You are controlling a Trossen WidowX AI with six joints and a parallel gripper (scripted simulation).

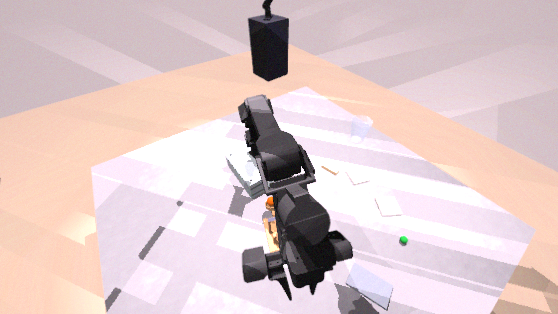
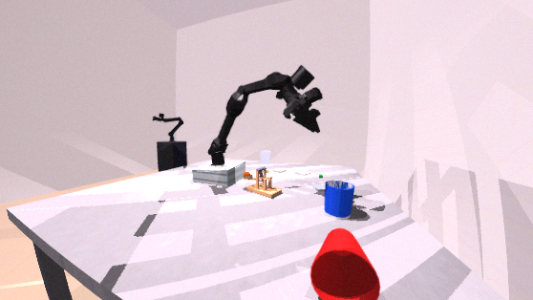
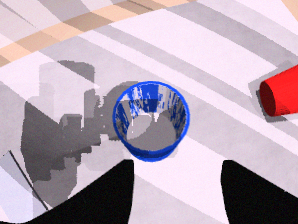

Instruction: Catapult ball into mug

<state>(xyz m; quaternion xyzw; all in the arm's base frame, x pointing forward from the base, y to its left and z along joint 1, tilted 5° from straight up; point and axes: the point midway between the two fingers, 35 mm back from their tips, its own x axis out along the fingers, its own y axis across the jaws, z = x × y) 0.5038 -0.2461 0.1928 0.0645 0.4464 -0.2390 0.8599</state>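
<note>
Right now the orange ball is 30 cm behind my gripper tip, 21 cm below it and 16 cm to the left of it. Round my gripper tip: flat grey plate: 26 cm below, 22 cm to the left, 9 cm ahead; wooden catapult: 23 cm behind, 22 cm below, 15 cm to the left; blue mug: 24 cm below, 8 cm ahead, 3 cm to the right.
</note>
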